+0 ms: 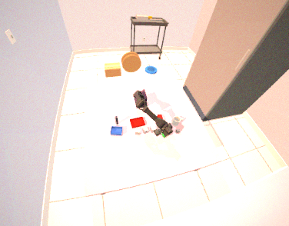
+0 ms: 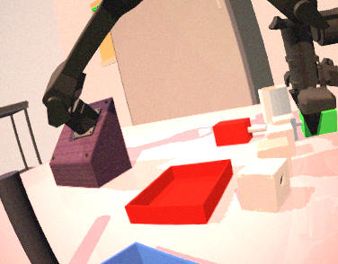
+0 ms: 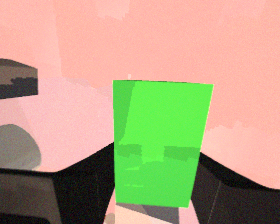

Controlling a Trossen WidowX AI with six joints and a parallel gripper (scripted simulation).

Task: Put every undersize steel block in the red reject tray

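Right now the red gauge is 15 cm behind my gripper tip, 2 cm to the left of it and 1 cm above it. The rest, counted from my gripper tip: red reject tray 23 cm to the right, 17 cm behind; green GO gauge 2 cm above, 1 cm to the right, 1 cm behind; blue tray 46 cm to the right, 11 cm behind.
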